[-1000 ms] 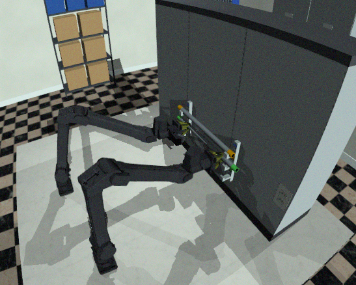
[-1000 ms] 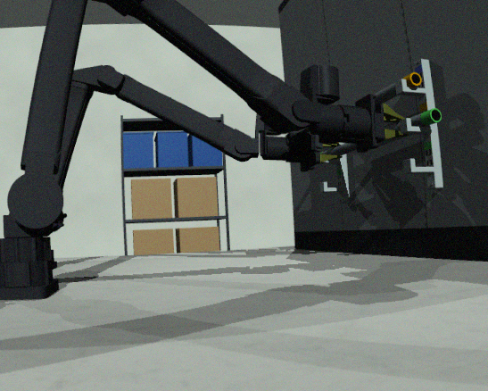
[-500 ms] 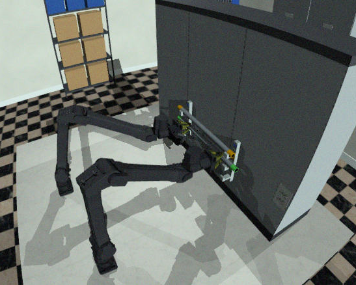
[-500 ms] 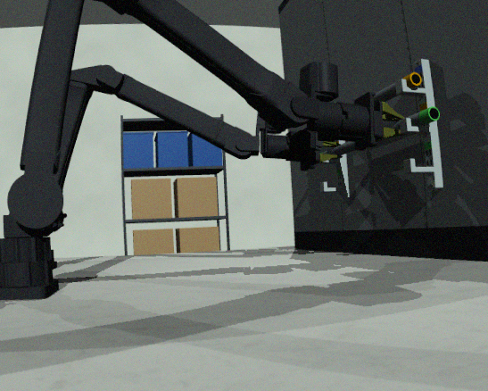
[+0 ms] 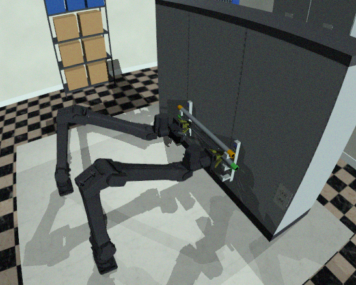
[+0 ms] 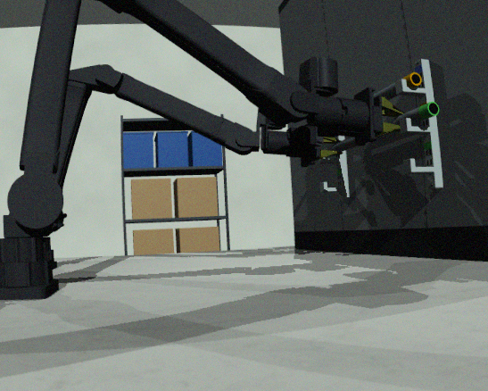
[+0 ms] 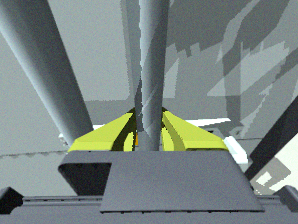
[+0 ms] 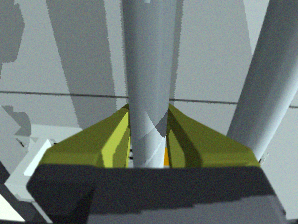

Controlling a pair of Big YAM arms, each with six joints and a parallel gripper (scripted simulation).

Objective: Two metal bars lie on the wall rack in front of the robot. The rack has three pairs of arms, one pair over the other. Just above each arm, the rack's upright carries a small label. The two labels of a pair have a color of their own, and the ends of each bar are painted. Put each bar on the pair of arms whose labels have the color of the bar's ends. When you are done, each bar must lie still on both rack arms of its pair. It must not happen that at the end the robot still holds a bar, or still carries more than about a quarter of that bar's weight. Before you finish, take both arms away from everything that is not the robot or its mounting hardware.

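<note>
Right now the green-ended bar is 150 mm to the left of my right hand and 20 mm ahead of it. The rest, counted from my right hand: grey cabinet wall: 210 mm ahead, 180 mm above, 160 mm to the left; orange-ended bar: 160 mm to the left, 60 mm above, 10 mm ahead; wall outlet: 360 mm to the right, 30 mm above, 20 mm behind.
Now: left hand 3 cm past the orange-ended bar, 14 cm to the left of it and 7 cm below it. From my left hand the other things lie so: green-ended bar 2 cm behind, 15 cm to the right; then grey cabinet wall 17 cm ahead, 13 cm to the right, 18 cm above; then wall outlet 6 cm behind, 66 cm to the right, 3 cm above.
</note>
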